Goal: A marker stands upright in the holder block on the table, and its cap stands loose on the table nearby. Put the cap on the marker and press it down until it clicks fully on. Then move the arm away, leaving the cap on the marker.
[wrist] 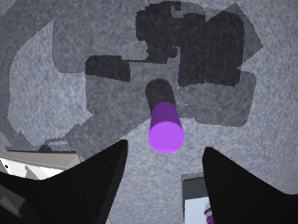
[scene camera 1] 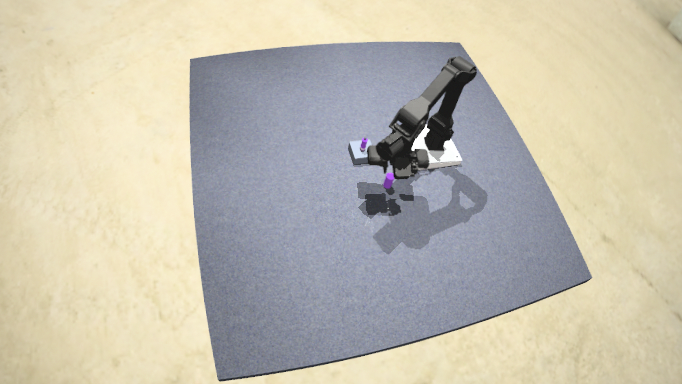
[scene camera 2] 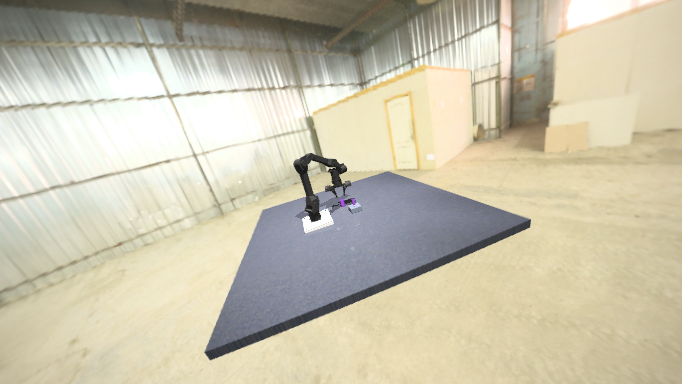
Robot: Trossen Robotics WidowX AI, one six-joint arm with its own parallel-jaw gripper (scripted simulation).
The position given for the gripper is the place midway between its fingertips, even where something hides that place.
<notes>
In view: the gripper [scene camera 1: 392, 173] and a cap [wrist: 166, 135].
The gripper shows as well in the wrist view [wrist: 166, 150].
</notes>
